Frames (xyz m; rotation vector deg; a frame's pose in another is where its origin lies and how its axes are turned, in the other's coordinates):
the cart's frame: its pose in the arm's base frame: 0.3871 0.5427 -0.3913 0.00 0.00 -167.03
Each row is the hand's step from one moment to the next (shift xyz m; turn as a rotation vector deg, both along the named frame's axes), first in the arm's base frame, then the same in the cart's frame.
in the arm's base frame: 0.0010 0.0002 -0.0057 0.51 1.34 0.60
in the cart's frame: -0.0010 0.0000 -0.0057 -0.80 -1.19 0.60
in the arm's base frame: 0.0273 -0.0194 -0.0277 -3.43 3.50 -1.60
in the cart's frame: -0.0222 0.0250 -0.0277 2.56 -4.18 -1.60
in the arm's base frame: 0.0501 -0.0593 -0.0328 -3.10 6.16 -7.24
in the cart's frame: -0.0355 0.0690 -0.0328 1.64 -6.70 -7.24
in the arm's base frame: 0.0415 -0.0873 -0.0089 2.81 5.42 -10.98
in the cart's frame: -0.0208 0.0944 -0.0089 -3.95 -4.65 -10.98
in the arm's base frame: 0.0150 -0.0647 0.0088 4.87 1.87 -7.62
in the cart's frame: -0.0001 0.0664 0.0088 -5.17 -0.73 -7.62
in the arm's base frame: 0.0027 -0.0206 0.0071 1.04 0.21 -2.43
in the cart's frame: 0.0020 0.0207 0.0071 -1.06 0.03 -2.43
